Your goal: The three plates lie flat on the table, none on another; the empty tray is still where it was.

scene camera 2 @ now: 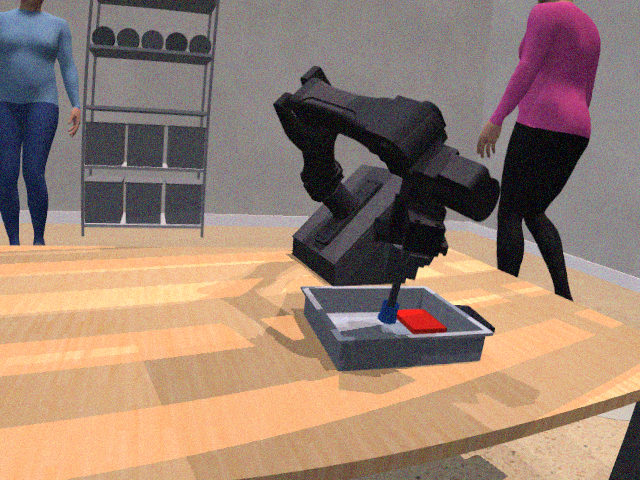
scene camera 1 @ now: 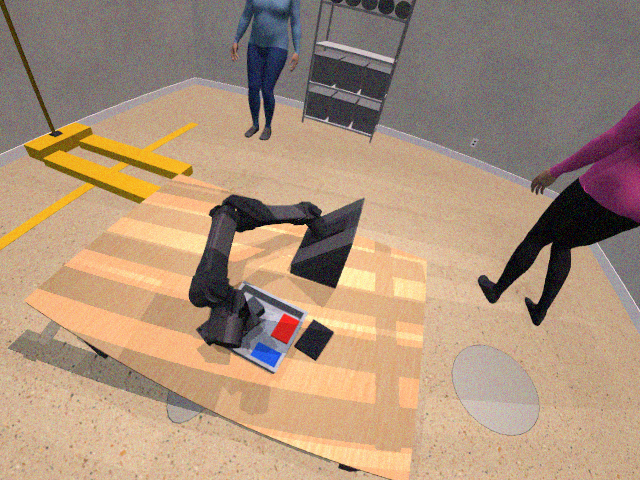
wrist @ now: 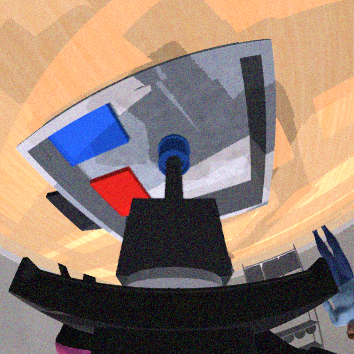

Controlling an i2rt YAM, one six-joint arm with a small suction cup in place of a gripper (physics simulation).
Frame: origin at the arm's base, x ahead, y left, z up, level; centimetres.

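Seen in the pictures: hand at its tool point: (scene camera 2: 386,318) (wrist: 173,148); arm's base at its link origin: (scene camera 2: 349,212) (scene camera 1: 324,234).
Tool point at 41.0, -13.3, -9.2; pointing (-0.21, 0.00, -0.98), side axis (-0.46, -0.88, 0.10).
Offsets run from my tool point to a thing's middle, as dx, dy, dz. Level surfaces: height alone.
The grey tray {-3.4, +2.8, -2.3} (scene camera 1: 279,303) (scene camera 2: 413,352) (wrist: 256,110) stands upright on the table and holds two plates. The blue plate {+4.4, +8.6, -4.0} (scene camera 1: 266,354) (wrist: 90,135) lies in it near one corner; scene camera 2 does not show it. The red plate {-6.6, +11.3, -4.1} (scene camera 1: 284,328) (scene camera 2: 421,320) (wrist: 120,190) lies on the tray floor beside it, apart from it. The black plate {-6.4, +21.1, -4.4} (scene camera 1: 314,339) (scene camera 2: 474,316) (wrist: 72,211) lies on the table outside the tray, close to its wall. My suction cup (scene camera 2: 387,312) (wrist: 174,150), blue, is inside the tray beside the red plate and carries nothing. I cannot tell whether it touches the tray floor.
The arm's dark wedge-shaped base (scene camera 1: 328,248) (scene camera 2: 346,237) stands on the wooden table {dz -4.8} (scene camera 1: 341,413) (scene camera 2: 155,439) behind the tray. Two people (scene camera 1: 268,46) (scene camera 1: 615,186) stand on the floor beyond the table. A shelf rack stands by the wall, and a yellow pallet-jack-like frame (scene camera 1: 103,175) lies beyond the table.
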